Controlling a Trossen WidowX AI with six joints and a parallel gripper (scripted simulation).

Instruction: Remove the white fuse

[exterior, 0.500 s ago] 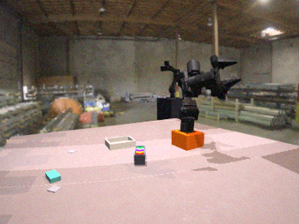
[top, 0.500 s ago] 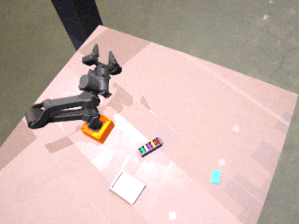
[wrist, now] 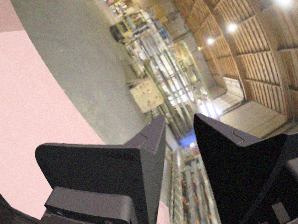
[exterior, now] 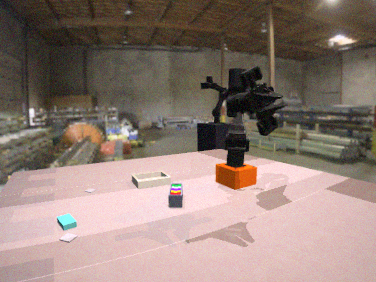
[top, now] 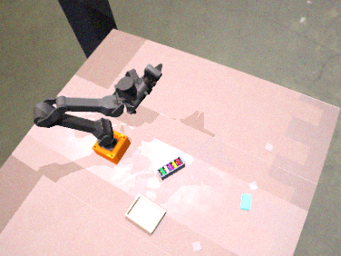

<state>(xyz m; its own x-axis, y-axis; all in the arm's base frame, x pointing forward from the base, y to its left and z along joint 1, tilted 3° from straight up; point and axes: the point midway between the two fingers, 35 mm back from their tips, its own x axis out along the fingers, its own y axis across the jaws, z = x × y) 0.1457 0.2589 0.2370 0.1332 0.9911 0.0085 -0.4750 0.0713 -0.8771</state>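
Now: the white fuse 130 mm ahead of my gripper tip, 290 mm to the right of it and 290 mm below it. Also, from my gripper tip: red fuse (160 mm ahead, 250 mm to the right, 290 mm below); then purple fuse (140 mm ahead, 280 mm to the right, 290 mm below); then yellow fuse (150 mm ahead, 260 mm to the right, 290 mm below).
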